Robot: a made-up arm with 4 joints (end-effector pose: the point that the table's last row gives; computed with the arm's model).
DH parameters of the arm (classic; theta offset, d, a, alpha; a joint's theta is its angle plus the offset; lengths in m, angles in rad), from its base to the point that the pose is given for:
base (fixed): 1.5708 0.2 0 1.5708
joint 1: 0 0.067 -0.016 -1.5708
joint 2: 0 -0.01 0.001 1.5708
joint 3: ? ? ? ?
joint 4: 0.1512 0 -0.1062 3.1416
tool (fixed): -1.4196 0.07 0 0
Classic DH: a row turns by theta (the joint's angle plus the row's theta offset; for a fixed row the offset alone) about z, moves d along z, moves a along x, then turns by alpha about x.
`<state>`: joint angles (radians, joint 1 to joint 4).
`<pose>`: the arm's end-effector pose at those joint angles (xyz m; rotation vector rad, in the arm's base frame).
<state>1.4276 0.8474 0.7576 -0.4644</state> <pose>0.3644 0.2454 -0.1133 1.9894 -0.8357 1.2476</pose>
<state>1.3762 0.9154 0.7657 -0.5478</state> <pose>0.3828 0.2359 -0.0961 1.9167 -0.9047 1.3858</pose>
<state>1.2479 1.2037 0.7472 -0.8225</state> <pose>0.4385 0.2192 -0.0001 1.6260 -1.1391 1.9148</pose>
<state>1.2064 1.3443 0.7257 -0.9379</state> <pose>0.4509 0.2200 0.0539 1.4792 -1.2340 2.1596</pose>
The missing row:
joint 3: 0 -0.03 -0.377 1.5708
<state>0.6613 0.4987 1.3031 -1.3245</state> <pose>0.2114 0.1327 -0.1969 1.8323 -1.1641 1.3820</pose>
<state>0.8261 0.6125 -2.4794 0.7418</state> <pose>-0.2517 0.0111 0.5182 -1.2667 -1.2422 -0.5977</pose>
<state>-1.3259 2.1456 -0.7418 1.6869</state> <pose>0.3144 0.2658 0.2804 -0.9940 -0.2979 0.8112</pose>
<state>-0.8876 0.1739 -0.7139 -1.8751</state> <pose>0.1799 0.0742 0.5511 -1.0854 1.5117 1.5879</pose>
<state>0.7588 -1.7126 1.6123 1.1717</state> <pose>0.0341 0.3752 -0.0170 -1.9234 -0.2131 2.0093</pose>
